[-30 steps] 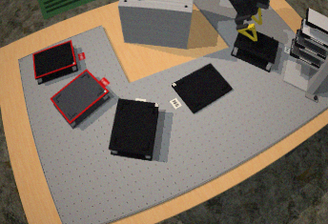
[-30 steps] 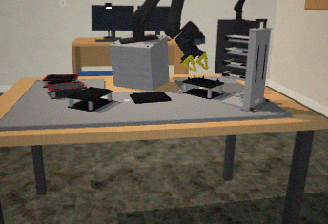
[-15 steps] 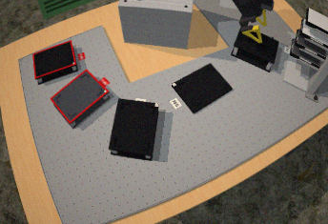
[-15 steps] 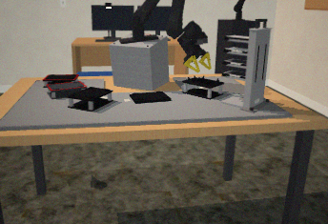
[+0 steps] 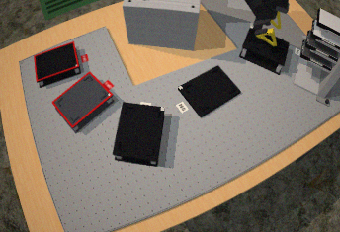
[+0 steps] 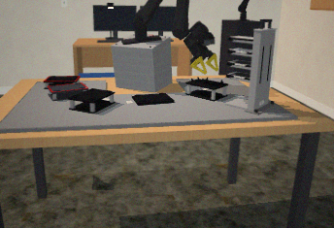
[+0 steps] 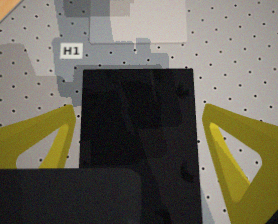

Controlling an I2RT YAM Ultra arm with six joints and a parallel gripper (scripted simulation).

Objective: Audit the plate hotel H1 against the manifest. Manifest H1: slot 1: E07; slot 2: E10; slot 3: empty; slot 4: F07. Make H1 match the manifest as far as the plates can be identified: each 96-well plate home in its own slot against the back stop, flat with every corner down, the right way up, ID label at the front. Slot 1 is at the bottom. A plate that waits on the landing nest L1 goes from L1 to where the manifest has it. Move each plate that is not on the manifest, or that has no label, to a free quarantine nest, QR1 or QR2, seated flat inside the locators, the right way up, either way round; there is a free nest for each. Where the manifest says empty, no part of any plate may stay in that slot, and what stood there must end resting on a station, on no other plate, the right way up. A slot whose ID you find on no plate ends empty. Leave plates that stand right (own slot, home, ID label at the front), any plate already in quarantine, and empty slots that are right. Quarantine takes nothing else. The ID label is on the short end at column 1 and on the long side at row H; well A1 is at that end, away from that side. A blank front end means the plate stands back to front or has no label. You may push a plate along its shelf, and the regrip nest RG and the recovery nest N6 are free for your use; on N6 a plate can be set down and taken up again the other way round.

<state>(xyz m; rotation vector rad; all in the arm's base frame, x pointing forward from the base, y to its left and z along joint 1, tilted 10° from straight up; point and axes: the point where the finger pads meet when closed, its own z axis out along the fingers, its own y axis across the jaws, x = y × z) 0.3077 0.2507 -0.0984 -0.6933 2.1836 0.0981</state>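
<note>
Now: hand 7 cm above the black regrip nest RG, 2 cm past it and 1 cm to the left of it. From my hand the other things lie so: A1 mark (11 cm behind, 6 cm below); H1 tag (14 cm to the left, 12 cm below, 5 cm ahead); RG tag (12 cm below, 12 cm behind, 3 cm to the left).
</note>
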